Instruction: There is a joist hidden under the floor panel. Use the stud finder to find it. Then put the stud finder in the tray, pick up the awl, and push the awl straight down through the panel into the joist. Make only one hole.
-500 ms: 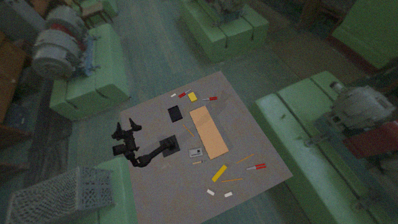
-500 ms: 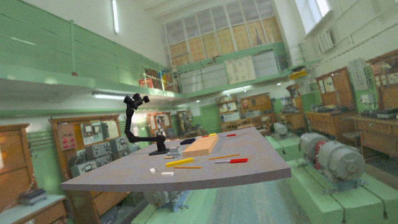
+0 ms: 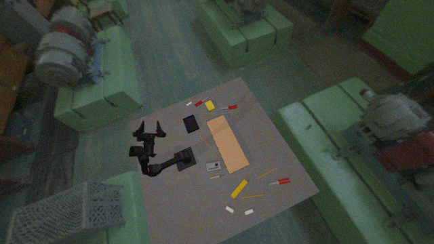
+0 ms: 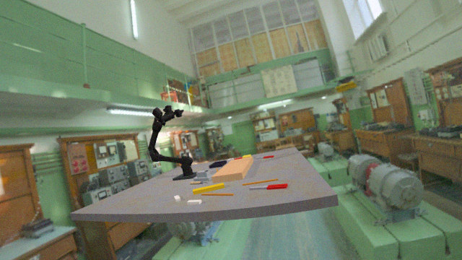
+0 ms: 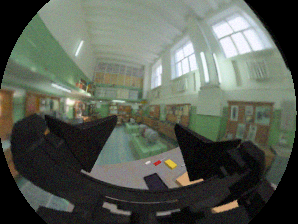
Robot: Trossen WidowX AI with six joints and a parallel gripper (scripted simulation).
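My gripper tip is now 48 cm above the stud finder, 30 cm to the left of it and 25 cm short of it. Round my gripper tip: square indicator 47 cm below, 31 cm to the right, 26 cm ahead; dark tray 51 cm below, 18 cm ahead, 17 cm to the left; awl 52 cm below, 39 cm to the right, 24 cm ahead.
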